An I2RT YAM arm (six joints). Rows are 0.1 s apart.
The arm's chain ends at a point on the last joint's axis. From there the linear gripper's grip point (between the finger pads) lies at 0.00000 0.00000 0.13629 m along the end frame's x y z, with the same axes.
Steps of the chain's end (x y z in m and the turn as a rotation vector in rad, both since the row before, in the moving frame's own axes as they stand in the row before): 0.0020, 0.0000, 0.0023, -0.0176, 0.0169, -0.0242; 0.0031, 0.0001, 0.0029, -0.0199, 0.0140, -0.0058; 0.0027, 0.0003, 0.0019, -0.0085, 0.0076, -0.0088; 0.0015, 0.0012, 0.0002, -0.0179, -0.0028, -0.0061; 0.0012, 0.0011, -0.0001, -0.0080, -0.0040, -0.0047; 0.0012, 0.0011, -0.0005, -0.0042, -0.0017, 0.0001; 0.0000, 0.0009, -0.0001, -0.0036, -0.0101, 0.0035
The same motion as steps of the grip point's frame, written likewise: 0.0043, 0.0024, 0.0023, -0.0176, 0.0169, -0.0242; 0.0050, 0.0028, 0.0029, -0.0199, 0.0140, -0.0058; 0.0037, 0.0015, 0.0019, -0.0085, 0.0076, -0.0088; 0.0011, 0.0036, 0.0002, -0.0179, -0.0028, -0.0061; 0.0007, 0.0022, -0.0001, -0.0080, -0.0040, -0.0047; 0.0010, 0.0017, -0.0005, -0.0042, -0.0017, 0.0001; -0.0014, 0.0014, -0.0001, -0.0036, -0.0101, 0.0035
